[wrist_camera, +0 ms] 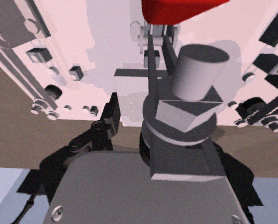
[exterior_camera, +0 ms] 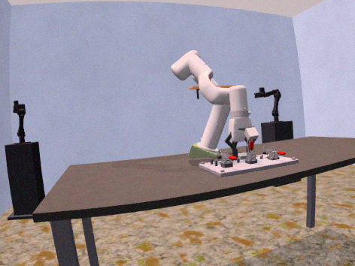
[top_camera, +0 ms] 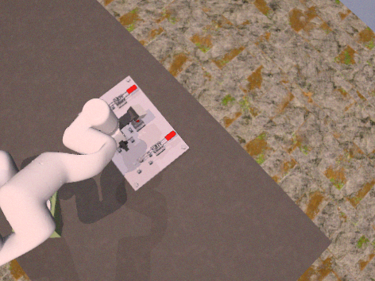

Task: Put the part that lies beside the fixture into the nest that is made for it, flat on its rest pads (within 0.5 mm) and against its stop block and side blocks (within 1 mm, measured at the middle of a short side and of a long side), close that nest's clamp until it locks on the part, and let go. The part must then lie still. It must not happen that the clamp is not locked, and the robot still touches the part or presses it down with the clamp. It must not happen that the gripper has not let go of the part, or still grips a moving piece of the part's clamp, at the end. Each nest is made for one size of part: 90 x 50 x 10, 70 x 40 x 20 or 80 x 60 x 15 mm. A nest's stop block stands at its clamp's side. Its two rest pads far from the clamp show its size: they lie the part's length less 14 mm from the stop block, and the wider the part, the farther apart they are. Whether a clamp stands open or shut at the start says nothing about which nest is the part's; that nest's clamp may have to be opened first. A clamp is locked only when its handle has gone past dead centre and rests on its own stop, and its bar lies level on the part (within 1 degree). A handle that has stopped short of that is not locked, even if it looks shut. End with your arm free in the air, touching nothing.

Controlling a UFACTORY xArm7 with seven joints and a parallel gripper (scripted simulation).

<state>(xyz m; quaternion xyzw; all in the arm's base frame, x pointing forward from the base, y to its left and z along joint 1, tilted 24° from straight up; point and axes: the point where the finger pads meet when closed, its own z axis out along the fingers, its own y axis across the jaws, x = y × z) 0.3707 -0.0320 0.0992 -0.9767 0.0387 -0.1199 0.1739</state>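
My hand is 5 cm short of the fixture plate, 4 cm above it and 1 cm to the left of it. From my hand the other things lie so: toggle clamp 12 cm to the right, 8 cm ahead, 1 cm above; pale grey block part 1 cm below.
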